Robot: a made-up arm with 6 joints.
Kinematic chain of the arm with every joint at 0, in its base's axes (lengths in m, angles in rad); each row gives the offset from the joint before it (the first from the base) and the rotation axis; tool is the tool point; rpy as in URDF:
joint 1: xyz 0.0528 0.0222 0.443 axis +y
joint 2: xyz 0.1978 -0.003 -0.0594 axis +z
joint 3: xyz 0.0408 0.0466 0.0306 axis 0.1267 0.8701 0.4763
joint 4: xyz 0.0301 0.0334 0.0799 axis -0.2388 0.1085 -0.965
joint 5: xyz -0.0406 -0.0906 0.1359 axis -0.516 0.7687 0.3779
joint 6: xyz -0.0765 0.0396 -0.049 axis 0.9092 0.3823 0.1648
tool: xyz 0.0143 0.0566 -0.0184 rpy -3.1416 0 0
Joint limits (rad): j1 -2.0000..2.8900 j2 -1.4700..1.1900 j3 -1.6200..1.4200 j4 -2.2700..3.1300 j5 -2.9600..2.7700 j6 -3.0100..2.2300
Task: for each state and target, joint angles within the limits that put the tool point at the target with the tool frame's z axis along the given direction. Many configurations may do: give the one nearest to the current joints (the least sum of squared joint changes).
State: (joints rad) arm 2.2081 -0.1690 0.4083 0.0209 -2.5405 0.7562
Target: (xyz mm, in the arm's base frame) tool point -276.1 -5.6 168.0 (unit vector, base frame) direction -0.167 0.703 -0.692
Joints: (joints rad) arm 2.8739 -0.4062 0.7964 -0.5112 -1.7275 1.0356
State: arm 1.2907 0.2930 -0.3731 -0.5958 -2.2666 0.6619
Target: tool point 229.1 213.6 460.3 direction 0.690 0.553 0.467
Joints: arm 0.9497 -0.3341 -1.0074 -0.2902 -2.2954 0.7419
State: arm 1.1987 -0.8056 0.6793 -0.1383 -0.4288 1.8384
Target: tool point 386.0 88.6 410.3 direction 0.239 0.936 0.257
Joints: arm 0.7516 -0.2686 0.3514 0.4037 -0.4290 1.9373
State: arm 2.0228 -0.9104 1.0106 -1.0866 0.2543 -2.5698
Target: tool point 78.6 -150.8 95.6 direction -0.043 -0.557 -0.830
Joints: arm 1.3434 -0.8775 1.2842 -0.8638 0.4524 -2.4436
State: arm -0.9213 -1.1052 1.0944 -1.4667 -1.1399 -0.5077
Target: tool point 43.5 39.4 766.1 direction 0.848 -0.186 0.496
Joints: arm -1.0999 -0.8101 -0.0892 -0.9559 -1.0510 -0.6431
